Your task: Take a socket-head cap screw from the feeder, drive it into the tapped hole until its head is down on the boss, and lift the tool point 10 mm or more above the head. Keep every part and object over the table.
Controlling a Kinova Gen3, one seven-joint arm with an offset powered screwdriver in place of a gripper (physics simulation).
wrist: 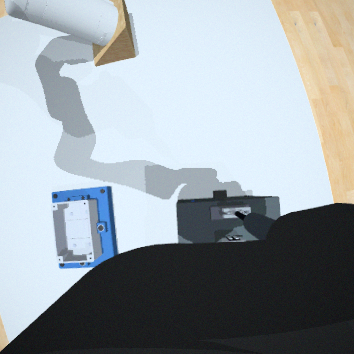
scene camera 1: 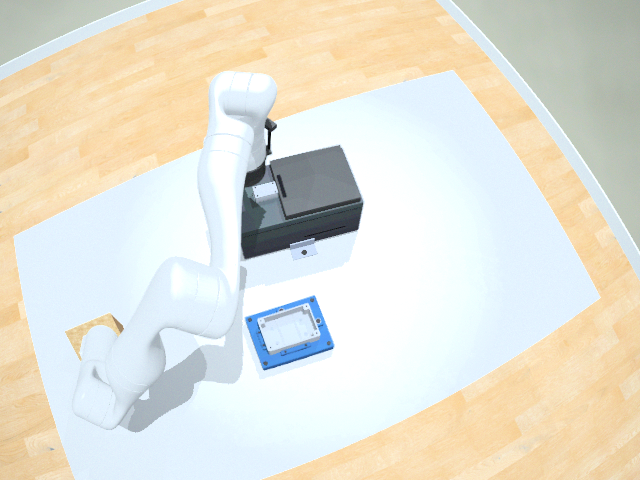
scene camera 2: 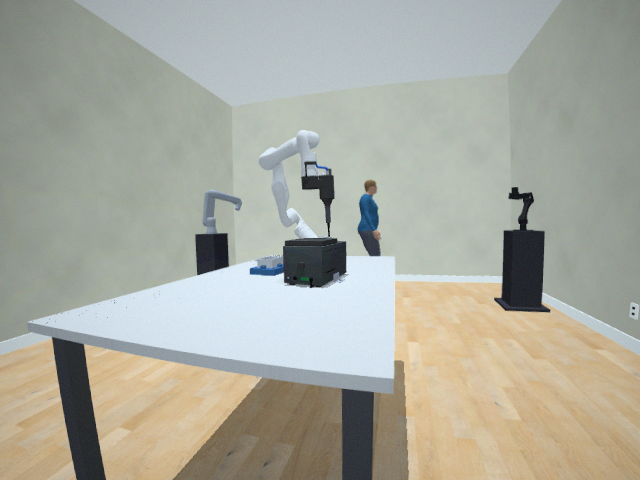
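Observation:
Visible: a dark screw feeder (scene camera 1: 267, 215), which appears again at (wrist: 194, 225) and (scene camera 2: 317, 262). A blue fixture plate (scene camera 1: 319, 346) is likewise visible, and the wrist view has the plate too (wrist: 108, 244).

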